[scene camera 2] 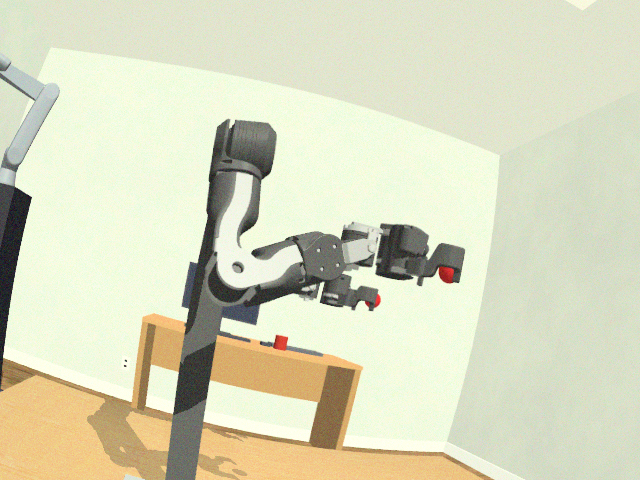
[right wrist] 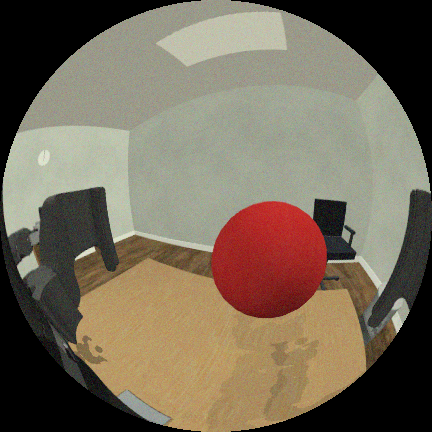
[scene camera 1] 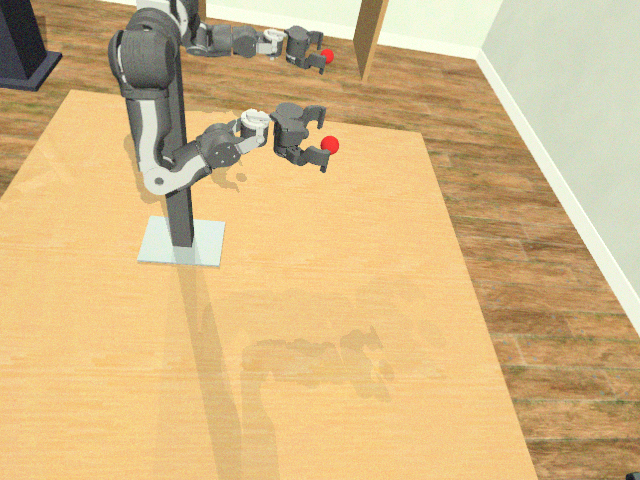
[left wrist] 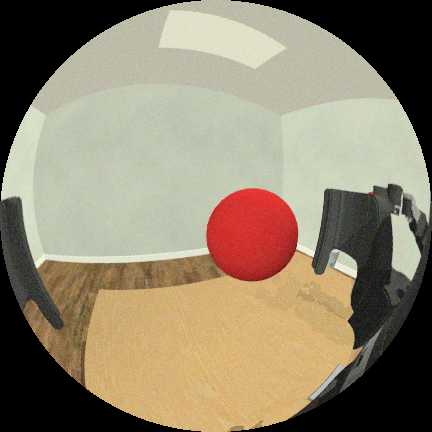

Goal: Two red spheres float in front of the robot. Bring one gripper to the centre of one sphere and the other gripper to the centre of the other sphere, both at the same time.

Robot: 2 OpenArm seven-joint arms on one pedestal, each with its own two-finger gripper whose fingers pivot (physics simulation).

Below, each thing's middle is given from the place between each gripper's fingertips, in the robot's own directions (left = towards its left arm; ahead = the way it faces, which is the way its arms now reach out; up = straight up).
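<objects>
The pale base plate (scene camera 1: 156, 247) has my left gripper well above it, a long way past it and far to the left of it.
From my right hand, the plate is a long way behind, a good bit to the left and well below.
</objects>
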